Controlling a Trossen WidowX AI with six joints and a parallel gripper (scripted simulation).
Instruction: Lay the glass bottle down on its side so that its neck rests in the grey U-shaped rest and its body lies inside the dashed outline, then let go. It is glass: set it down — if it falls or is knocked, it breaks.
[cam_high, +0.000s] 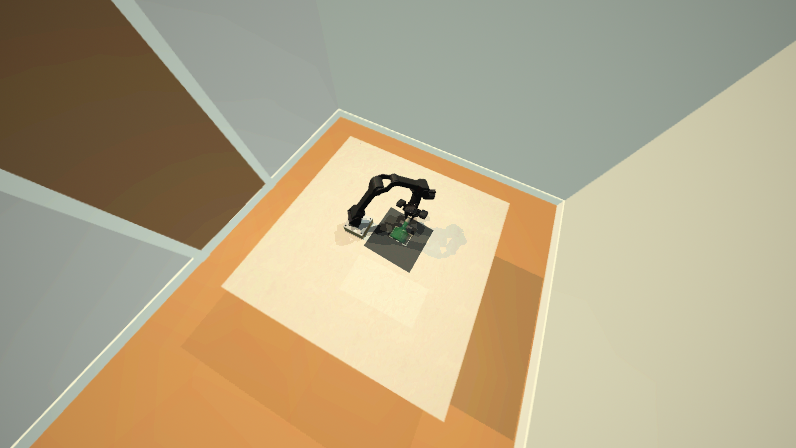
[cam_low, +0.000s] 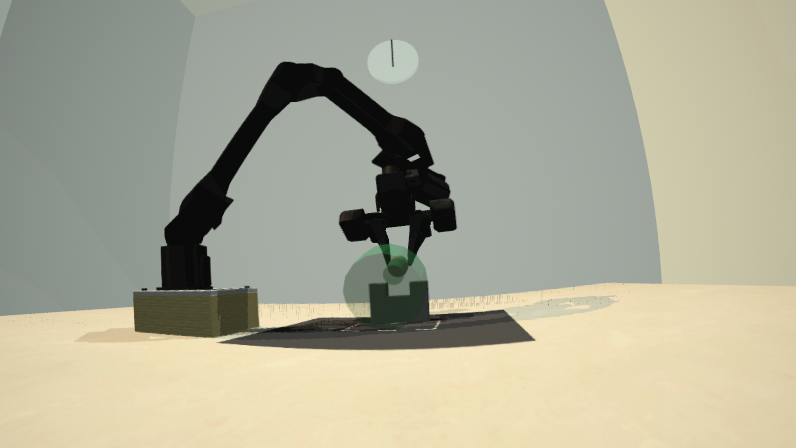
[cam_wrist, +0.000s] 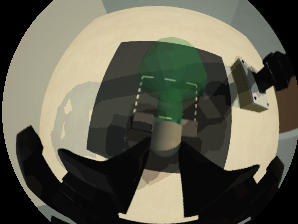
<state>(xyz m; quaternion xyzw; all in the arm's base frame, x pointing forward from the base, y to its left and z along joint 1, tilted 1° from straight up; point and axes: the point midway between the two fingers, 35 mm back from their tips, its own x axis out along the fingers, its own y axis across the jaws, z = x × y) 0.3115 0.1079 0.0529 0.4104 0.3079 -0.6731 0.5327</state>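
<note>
The green glass bottle is 10 mm behind my gripper tip, 50 mm to the right of it and 10 mm below it. Round my gripper tip: dark mat: 20 mm behind, 90 mm to the right, 80 mm below.
</note>
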